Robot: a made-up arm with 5 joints. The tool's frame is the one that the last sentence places. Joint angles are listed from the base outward.
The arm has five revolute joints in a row. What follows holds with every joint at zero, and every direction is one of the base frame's. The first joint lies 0.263 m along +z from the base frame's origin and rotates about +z. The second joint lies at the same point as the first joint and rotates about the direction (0, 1, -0.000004). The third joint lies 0.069 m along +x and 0.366 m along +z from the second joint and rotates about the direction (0, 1, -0.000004). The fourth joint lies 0.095 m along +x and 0.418 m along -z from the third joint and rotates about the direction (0, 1, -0.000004). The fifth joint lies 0.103 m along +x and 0.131 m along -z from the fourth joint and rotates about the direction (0, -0.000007, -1). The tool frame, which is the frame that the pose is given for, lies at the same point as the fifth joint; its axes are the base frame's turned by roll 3.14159, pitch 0 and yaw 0 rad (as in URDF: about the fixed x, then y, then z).
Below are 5 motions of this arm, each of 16 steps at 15 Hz.
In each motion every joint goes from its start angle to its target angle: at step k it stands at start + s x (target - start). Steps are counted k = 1, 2, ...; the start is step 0. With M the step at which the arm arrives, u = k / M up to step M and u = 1 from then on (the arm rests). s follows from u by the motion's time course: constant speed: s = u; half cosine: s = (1 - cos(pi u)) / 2; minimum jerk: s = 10 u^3 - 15 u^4 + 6 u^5.
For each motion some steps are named. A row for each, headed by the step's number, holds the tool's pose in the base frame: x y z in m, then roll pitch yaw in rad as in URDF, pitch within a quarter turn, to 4 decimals.
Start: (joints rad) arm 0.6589 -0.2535 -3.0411 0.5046 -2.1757
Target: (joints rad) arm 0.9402 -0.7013 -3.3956 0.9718 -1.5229
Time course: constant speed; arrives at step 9
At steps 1, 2, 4, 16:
1: -0.2262 -0.1868 1.1724 0.2731 0.1576 1.7503
2: -0.2634 -0.2317 1.1488 0.2496 0.1217 1.8477
4: -0.3253 -0.3243 1.0899 0.1930 0.0624 2.0460
16: -0.4012 -0.5495 0.8836 0.0165 -0.0008 2.5589

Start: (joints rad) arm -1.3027 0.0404 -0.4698 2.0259 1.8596
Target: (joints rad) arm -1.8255 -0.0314 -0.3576 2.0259 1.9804
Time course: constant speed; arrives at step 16
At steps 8, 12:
8: 0.0013 -0.1885 0.1861 1.5220 -0.3488 -3.1182
12: -0.0220 -0.1761 0.1862 1.5105 -0.3788 3.0399

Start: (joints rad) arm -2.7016 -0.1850 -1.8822 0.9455 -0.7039
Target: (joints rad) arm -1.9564 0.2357 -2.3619 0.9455 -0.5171
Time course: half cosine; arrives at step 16
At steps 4, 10, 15, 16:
4: -0.4313 -0.2639 0.9574 2.2161 -0.7829 -1.5098
10: -0.3343 -0.4726 0.9577 2.2430 -0.8793 -1.1656
15: -0.2361 -0.5698 0.9497 2.2638 -0.9322 -0.9809
16: -0.2324 -0.5726 0.9493 2.2646 -0.9339 -0.9750

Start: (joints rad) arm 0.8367 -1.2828 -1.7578 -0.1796 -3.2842
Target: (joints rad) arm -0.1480 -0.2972 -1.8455 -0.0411 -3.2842
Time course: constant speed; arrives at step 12
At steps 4, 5, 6, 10, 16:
4: -0.2167 -0.1208 1.1064 -0.0388 0.2641 0.3607
5: -0.1643 -0.0746 1.1249 -0.0523 0.3495 0.2746
6: -0.1049 -0.0376 1.1380 -0.0667 0.4348 0.1870
10: 0.1696 0.0027 1.1343 -0.1411 0.7750 -0.1842
16: 0.3034 -0.0452 1.0989 -0.1994 0.9435 -0.3926

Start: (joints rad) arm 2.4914 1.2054 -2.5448 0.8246 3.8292
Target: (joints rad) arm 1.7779 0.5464 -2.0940 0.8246 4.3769
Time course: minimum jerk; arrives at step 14
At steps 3, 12, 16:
3: -0.7243 0.6098 0.2878 2.7713 0.3873 -1.4989
12: -0.1858 0.8167 0.5884 2.4540 0.2265 -2.6510
16: -0.1713 0.8153 0.5951 2.4469 0.2196 -2.6788

